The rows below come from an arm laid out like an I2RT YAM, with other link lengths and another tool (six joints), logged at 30 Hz.
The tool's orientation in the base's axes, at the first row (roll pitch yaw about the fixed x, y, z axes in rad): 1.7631, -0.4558, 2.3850
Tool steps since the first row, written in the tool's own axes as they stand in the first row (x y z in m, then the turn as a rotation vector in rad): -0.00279, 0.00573, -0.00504, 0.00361, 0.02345, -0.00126; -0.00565, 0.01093, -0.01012, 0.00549, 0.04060, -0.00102; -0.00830, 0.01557, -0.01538, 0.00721, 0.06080, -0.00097; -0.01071, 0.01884, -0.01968, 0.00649, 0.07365, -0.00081; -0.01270, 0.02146, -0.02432, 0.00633, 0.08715, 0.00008
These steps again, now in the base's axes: 0.00129, -0.00651, 0.00469, 0.00732, -0.00244, 0.02247; 0.00236, -0.01301, 0.00888, 0.01387, -0.00380, 0.03837; 0.00293, -0.01944, 0.01271, 0.02178, -0.00589, 0.05693; 0.00333, -0.02475, 0.01527, 0.02807, -0.00823, 0.06791; 0.00295, -0.02997, 0.01750, 0.03473, -0.00977, 0.07958
